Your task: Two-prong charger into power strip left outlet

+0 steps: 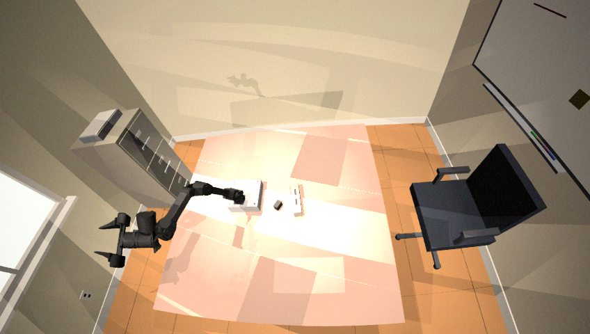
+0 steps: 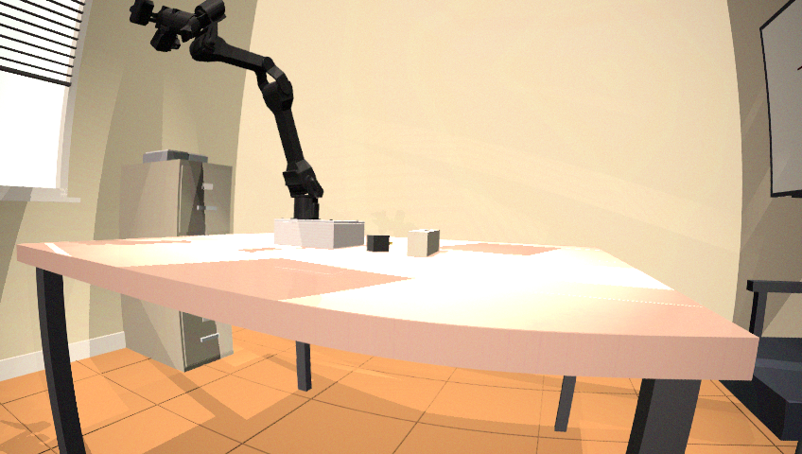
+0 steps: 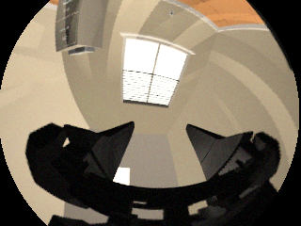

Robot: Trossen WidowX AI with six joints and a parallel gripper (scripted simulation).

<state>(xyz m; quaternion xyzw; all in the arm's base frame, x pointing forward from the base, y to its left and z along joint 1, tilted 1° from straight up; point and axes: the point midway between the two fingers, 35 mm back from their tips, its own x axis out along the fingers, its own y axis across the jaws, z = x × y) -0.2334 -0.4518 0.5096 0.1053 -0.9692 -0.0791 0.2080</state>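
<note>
The two-prong charger is 51 cm ahead of my gripper tip, 46 cm to the left of it and 58 cm below it.
</note>
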